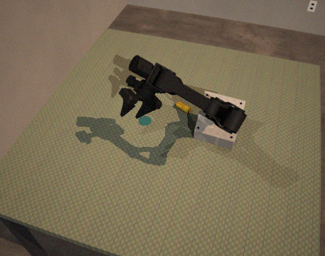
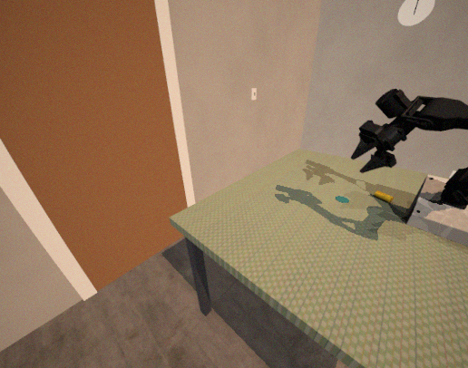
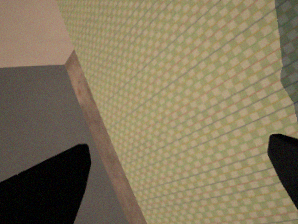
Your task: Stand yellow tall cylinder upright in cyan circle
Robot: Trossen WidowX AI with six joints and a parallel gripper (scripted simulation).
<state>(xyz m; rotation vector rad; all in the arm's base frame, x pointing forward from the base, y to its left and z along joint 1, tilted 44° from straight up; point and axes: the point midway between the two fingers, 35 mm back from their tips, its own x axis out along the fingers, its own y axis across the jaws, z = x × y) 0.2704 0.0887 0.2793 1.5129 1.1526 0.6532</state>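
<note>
Now: the yellow tall cylinder 33 cm to the right of my hand, 26 cm below it and 7 cm behind it. The rest, counted from my hand: cyan circle 27 cm below, 19 cm to the right, 6 cm ahead.
</note>
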